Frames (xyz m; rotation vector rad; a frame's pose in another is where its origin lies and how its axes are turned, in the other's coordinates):
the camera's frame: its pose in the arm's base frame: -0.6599 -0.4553 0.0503 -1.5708 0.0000 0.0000
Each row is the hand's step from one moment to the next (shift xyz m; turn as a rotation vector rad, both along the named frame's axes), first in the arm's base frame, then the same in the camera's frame.
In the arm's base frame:
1: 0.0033 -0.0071 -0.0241 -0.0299 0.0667 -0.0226
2: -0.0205 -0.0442 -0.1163 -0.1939 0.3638 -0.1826
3: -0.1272 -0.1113 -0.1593 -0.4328 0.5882 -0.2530
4: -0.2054 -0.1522 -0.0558 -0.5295 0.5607 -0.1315
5: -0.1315 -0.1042 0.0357 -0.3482 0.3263 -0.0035
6: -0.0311 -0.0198 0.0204 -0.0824 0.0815 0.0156
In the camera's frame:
1: 0.0033 0.0241 -0.0071 -0.0299 0.0226 0.0667
2: -0.0205 0.1163 -0.0442 -0.1939 0.1826 0.3638
3: -0.1272 0.1593 -0.1113 -0.4328 0.2530 0.5882
4: -0.2054 0.0558 -0.1522 -0.5295 0.1315 0.5607
5: -0.1315 -0.0357 -0.1042 -0.3482 0.0035 0.3263
6: -0.0311 -0.0204 -0.0198 -0.0824 -0.0156 0.0815

